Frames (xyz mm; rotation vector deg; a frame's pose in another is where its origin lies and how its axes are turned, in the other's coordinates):
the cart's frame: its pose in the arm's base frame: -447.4 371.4 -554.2 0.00 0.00 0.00
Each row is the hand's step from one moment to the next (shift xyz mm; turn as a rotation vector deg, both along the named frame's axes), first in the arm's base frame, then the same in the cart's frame.
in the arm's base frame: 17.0 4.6 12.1 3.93 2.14 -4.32
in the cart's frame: 17.0 4.6 12.1 3.93 2.14 -4.32
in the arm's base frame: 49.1 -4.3 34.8 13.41 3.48 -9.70
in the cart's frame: 49.1 -4.3 34.8 13.41 3.48 -9.70
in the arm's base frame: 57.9 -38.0 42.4 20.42 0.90 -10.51
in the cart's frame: 57.9 -38.0 42.4 20.42 0.90 -10.51
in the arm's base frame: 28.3 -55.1 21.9 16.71 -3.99 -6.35
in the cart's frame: 28.3 -55.1 21.9 16.71 -3.99 -6.35
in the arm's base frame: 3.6 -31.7 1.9 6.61 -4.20 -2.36
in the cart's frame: 3.6 -31.7 1.9 6.61 -4.20 -2.36
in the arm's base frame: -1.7 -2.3 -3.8 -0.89 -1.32 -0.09
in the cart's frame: -1.7 -2.3 -3.8 -0.89 -1.32 -0.09
